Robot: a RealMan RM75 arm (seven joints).
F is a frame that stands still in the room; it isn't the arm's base.
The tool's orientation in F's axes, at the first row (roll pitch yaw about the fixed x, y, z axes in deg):
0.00, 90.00, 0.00
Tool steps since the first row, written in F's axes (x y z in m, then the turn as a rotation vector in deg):
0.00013, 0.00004, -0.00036, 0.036, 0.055, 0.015
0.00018, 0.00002, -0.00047, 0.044, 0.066, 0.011
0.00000, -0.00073, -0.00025, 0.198, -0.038, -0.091
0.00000, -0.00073, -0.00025, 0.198, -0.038, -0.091
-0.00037, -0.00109, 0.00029, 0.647, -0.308, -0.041
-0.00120, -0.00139, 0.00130, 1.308, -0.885, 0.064
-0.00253, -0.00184, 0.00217, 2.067, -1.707, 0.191
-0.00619, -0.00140, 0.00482, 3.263, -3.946, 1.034
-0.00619, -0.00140, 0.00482, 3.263, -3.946, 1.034
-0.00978, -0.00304, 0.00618, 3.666, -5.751, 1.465
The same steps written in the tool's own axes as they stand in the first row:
0.00036, 0.00004, 0.00013, -0.015, 0.055, 0.036
0.00047, 0.00002, 0.00018, -0.011, 0.066, 0.044
0.00025, -0.00073, 0.00000, 0.091, -0.038, 0.198
0.00025, -0.00073, 0.00000, 0.091, -0.038, 0.198
-0.00029, -0.00109, -0.00037, 0.041, -0.308, 0.647
-0.00130, -0.00139, -0.00120, -0.064, -0.885, 1.308
-0.00217, -0.00184, -0.00253, -0.191, -1.707, 2.067
-0.00482, -0.00140, -0.00619, -1.034, -3.946, 3.263
-0.00482, -0.00140, -0.00619, -1.034, -3.946, 3.263
-0.00618, -0.00304, -0.00978, -1.465, -5.751, 3.666

